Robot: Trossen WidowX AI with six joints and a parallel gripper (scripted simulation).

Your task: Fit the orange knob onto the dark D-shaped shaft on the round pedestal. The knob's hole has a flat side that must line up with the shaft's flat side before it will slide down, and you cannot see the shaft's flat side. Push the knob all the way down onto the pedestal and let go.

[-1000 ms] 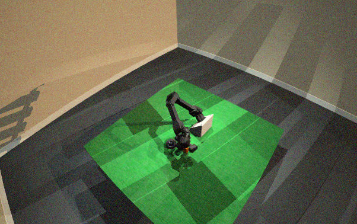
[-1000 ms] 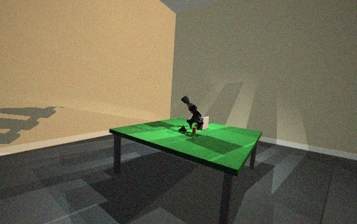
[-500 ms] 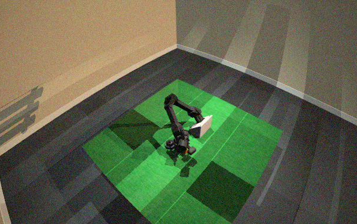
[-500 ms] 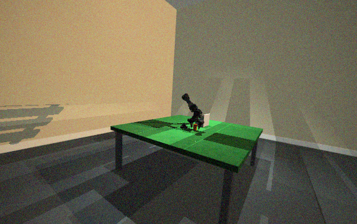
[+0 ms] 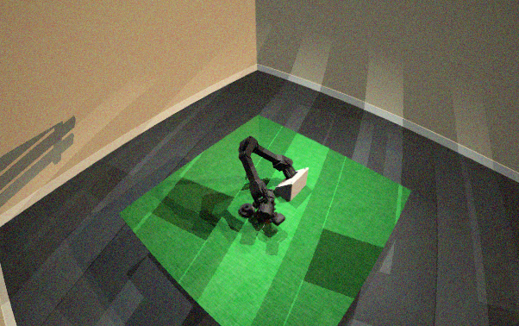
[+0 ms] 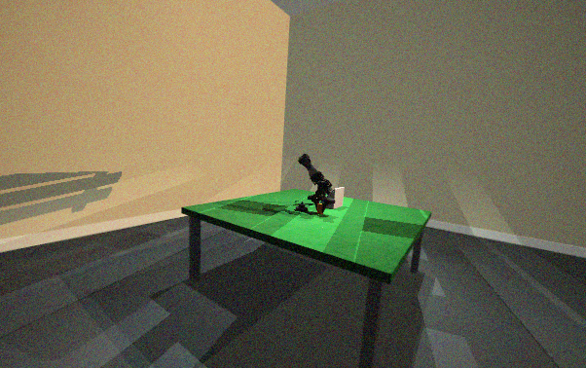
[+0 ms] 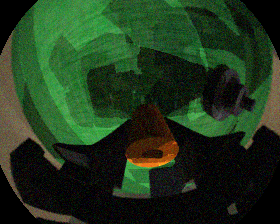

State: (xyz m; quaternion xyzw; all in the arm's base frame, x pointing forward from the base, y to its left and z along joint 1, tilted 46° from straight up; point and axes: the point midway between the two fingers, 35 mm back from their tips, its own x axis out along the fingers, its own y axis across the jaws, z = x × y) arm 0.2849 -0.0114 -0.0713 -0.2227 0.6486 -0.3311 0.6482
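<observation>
The round pedestal is 130 mm to the right of my gripper tip, 20 mm ahead of it and 20 mm above it. The rest, counted from my gripper tip: orange knob: 20 mm above.
</observation>
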